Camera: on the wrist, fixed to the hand. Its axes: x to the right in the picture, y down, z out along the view.
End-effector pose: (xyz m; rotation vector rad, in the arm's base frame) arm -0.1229 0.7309 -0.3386 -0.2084 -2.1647 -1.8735
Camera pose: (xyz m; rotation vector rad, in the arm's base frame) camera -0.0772 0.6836 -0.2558 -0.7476 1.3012 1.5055
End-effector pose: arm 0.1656 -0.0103 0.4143 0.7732 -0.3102 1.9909
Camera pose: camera 0.0755 -0.0338 0.3643 0.8601 -0.1249 0.3942
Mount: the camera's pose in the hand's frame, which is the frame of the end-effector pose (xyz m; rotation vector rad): -0.0159 0.0841 -0.0621 -0.2438 -0.4268 -1.4773
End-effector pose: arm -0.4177 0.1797 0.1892 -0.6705 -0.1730 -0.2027
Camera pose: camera -0.4070 0.2070 0.0876 -0.7087 -1.0615 -1.5167
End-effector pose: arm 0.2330 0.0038 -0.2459 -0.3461 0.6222 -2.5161
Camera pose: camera 0.2598 -0.0290 -0.3428 1.1404 -0.3295 1.9828
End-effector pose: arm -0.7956 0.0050 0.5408 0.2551 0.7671 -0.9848
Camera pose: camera -0.7603 0.0939 0.4957 -0.8574 0.5967 -2.1947
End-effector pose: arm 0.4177 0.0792 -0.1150 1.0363 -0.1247 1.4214
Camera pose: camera 0.3128 0.0918 -0.1185 0.8448 0.1498 -0.1528
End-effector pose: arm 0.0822 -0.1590 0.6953 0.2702 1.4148 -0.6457
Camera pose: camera 0.0780 -0.0539 0.6840 -1.1671 1.0668 -1.5607
